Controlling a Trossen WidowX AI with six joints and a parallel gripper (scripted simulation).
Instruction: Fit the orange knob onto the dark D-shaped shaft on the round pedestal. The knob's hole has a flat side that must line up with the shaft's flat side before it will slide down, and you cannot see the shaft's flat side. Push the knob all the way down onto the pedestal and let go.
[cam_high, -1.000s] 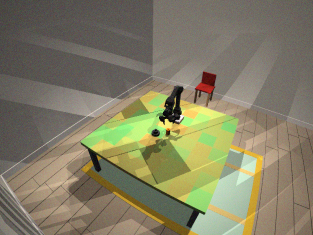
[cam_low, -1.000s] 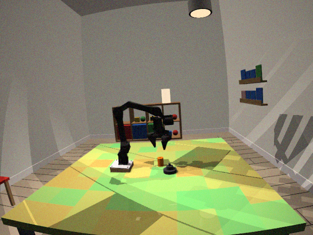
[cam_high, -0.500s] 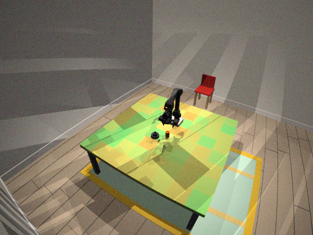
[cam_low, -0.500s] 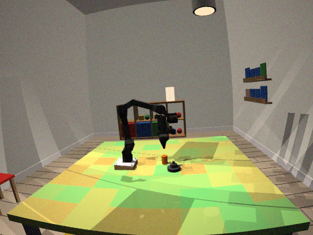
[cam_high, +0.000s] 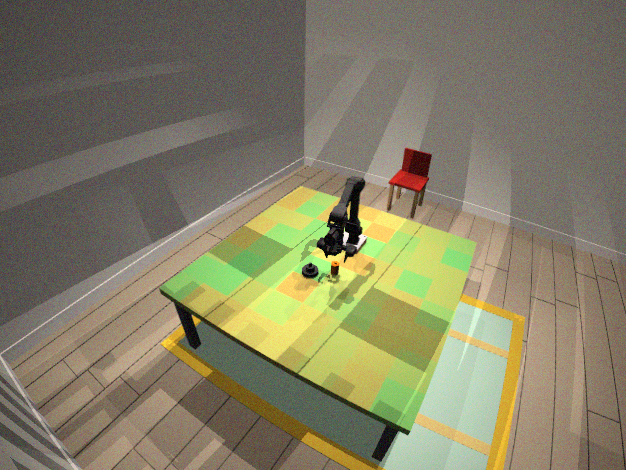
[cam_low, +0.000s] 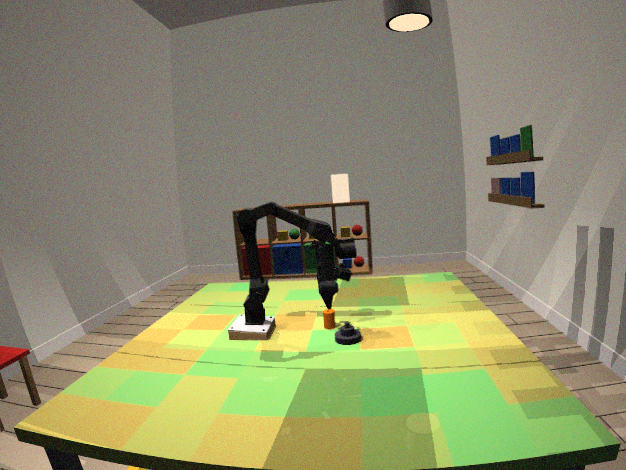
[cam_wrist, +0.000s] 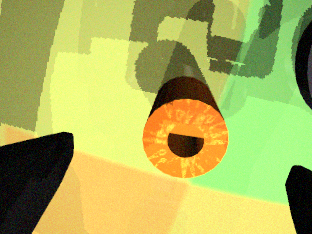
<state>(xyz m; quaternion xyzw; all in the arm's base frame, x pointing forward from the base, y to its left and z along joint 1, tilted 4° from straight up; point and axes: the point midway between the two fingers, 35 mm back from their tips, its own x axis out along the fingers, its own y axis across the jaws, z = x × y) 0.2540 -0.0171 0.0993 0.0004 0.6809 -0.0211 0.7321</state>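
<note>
Now: gripper tip 50 mm above the knob. The rest, counted from my gripper tip: pedestal 120 mm to the right, 50 mm below, 40 mm ahead.
</note>
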